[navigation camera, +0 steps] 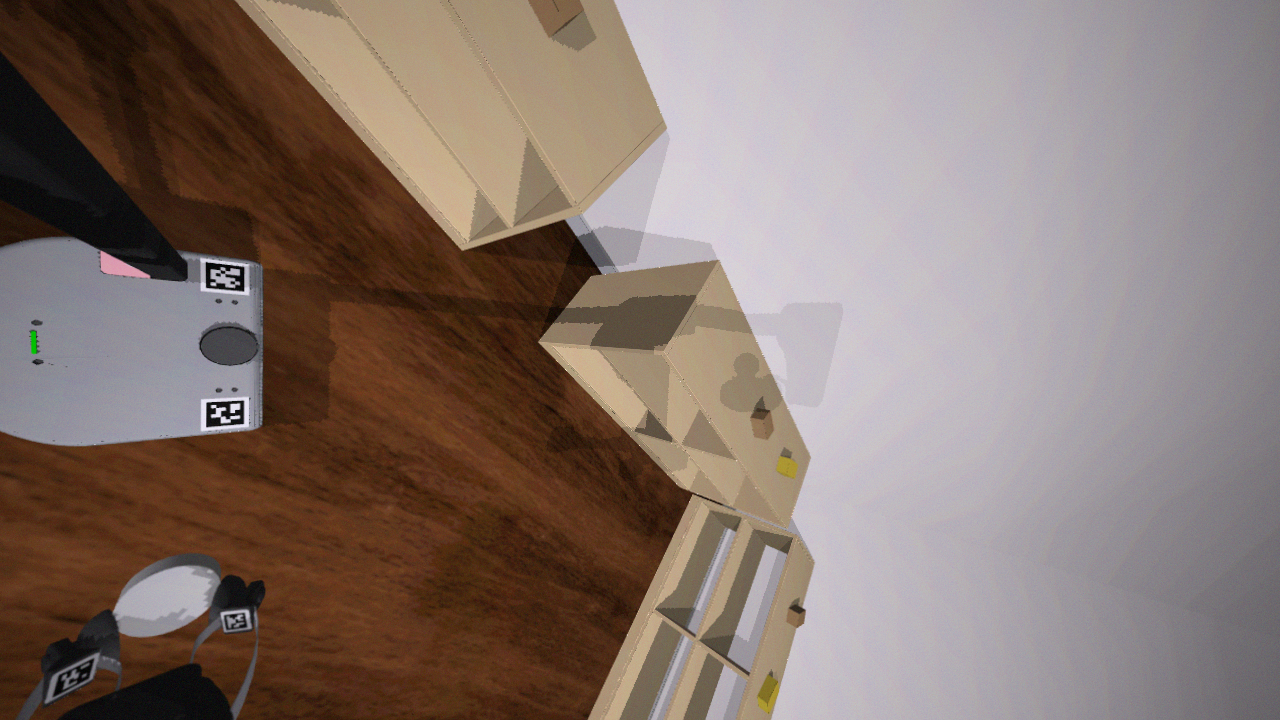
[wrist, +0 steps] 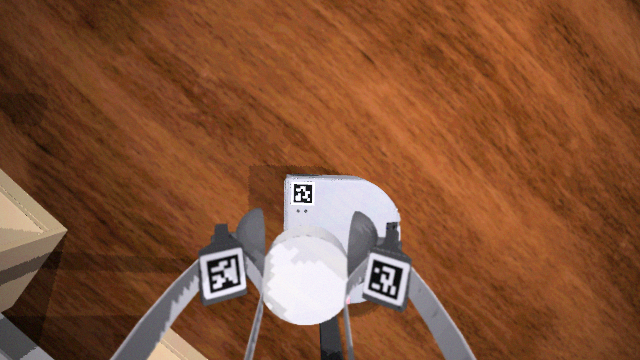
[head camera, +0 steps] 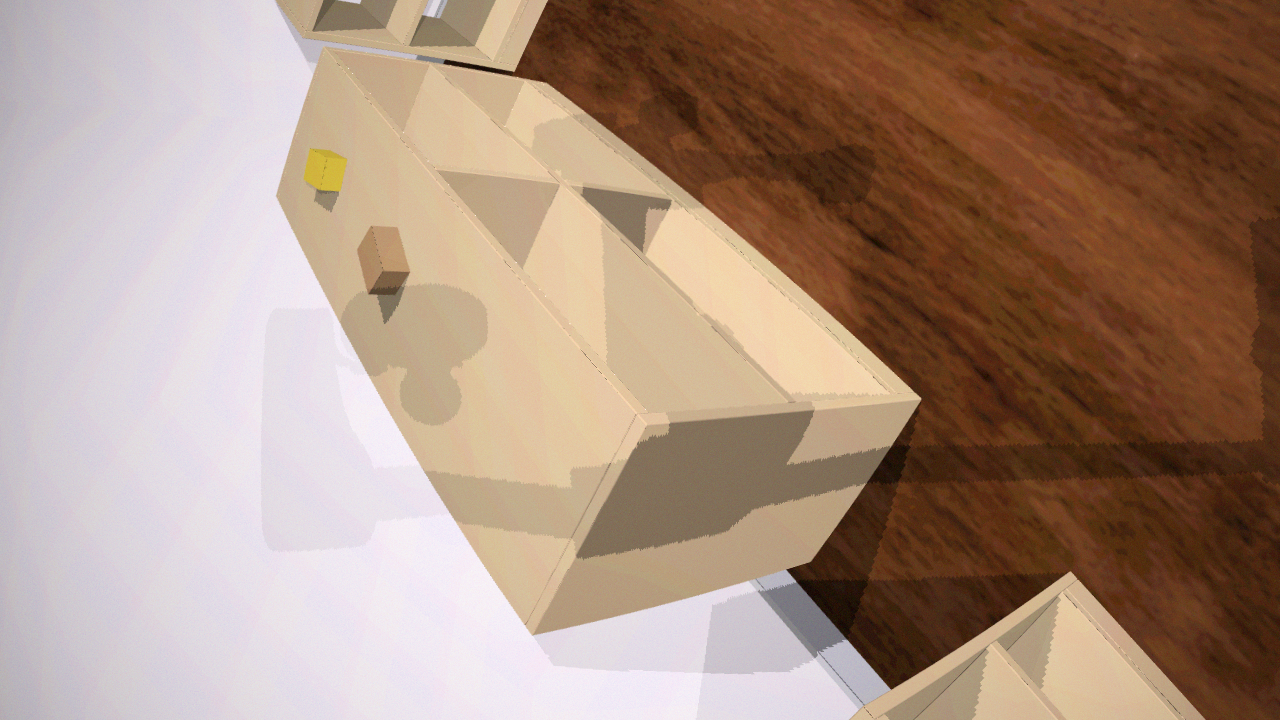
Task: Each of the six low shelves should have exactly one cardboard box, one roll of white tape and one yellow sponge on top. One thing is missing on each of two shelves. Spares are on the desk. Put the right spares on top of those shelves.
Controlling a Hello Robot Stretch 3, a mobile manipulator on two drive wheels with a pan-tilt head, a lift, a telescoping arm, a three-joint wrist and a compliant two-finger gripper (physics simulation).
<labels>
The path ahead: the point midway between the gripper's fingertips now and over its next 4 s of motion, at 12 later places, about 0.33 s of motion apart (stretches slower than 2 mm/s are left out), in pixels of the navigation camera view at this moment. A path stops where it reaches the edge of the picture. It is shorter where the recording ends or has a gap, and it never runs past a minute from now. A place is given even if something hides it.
The gripper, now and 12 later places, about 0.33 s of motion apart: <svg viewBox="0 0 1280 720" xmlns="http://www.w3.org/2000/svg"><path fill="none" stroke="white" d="M173 607L183 604L223 591L274 576L322 561L362 549L398 538L431 528L460 519L486 511L509 505L531 498L550 492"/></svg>
</labels>
